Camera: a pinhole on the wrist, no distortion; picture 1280 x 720 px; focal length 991.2 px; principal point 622.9 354.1 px. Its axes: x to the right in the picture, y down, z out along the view. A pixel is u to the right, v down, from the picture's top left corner.
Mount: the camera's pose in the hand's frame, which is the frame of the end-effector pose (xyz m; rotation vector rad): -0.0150 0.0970 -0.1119 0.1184 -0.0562 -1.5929
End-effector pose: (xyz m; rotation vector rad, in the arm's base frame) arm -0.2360 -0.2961 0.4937 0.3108 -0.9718 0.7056
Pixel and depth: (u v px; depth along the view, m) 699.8 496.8 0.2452
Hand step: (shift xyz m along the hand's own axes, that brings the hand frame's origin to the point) -0.0076 0.0677 0.1347
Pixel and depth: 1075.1 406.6 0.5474
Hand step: -0.0524 -0.1741 0.4247
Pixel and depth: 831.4 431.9 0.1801
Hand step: -0.0218 0.0519 0.0670
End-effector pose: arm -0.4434 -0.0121 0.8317 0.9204 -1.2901 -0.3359
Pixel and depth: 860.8 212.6 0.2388
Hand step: -0.0766 0.0316 0.1192
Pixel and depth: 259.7 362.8 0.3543
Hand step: -0.0484 0.2131 0.2456
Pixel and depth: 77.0 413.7 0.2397
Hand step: -0.0244 0.2194 0.1331
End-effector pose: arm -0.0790 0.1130 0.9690 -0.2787 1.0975 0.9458
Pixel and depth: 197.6 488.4 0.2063
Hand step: -0.0082 0.1768 0.0997
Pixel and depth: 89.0 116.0 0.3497
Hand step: -0.1332 0.2741 0.2338
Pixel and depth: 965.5 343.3 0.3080
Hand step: -0.0549 -0.0210 0.1893
